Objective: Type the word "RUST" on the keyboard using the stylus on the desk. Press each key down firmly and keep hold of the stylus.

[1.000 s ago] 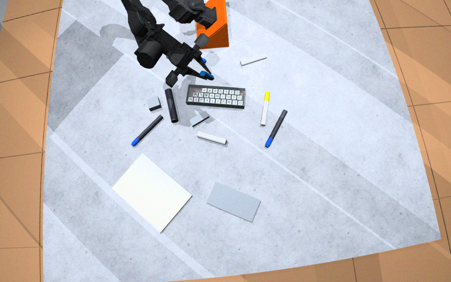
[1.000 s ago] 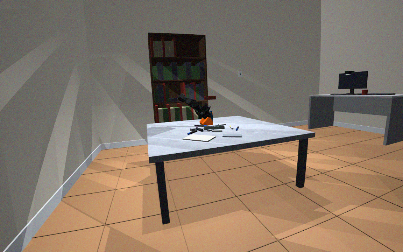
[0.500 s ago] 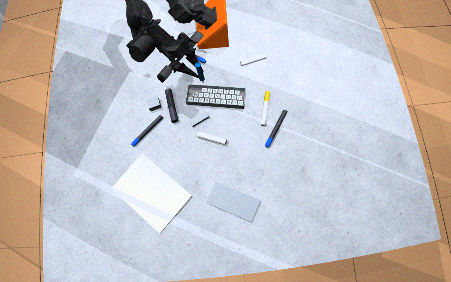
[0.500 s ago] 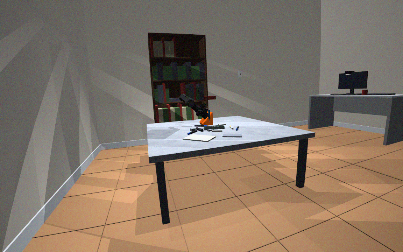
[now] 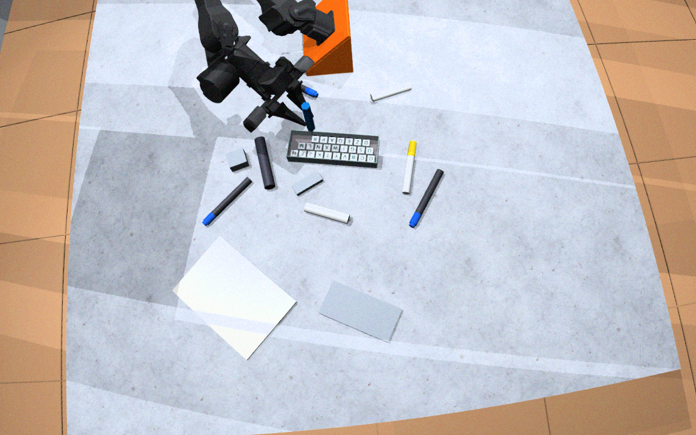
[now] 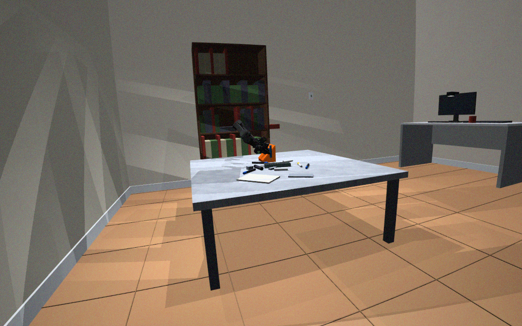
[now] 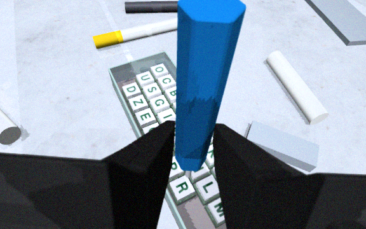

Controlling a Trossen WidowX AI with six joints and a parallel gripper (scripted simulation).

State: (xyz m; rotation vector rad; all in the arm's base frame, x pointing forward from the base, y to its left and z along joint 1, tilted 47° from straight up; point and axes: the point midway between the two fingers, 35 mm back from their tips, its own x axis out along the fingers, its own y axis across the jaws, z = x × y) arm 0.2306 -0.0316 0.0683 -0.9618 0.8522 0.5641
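My gripper tip is 9 cm above the T key, 4 cm short of it and 3 cm to the right of it. Round my gripper tip: yellow-capped marker: 20 cm to the left, 9 cm below, 7 cm ahead; then blue stylus: 2 cm below; then dark cylinder: 11 cm to the right, 9 cm below, 4 cm ahead.
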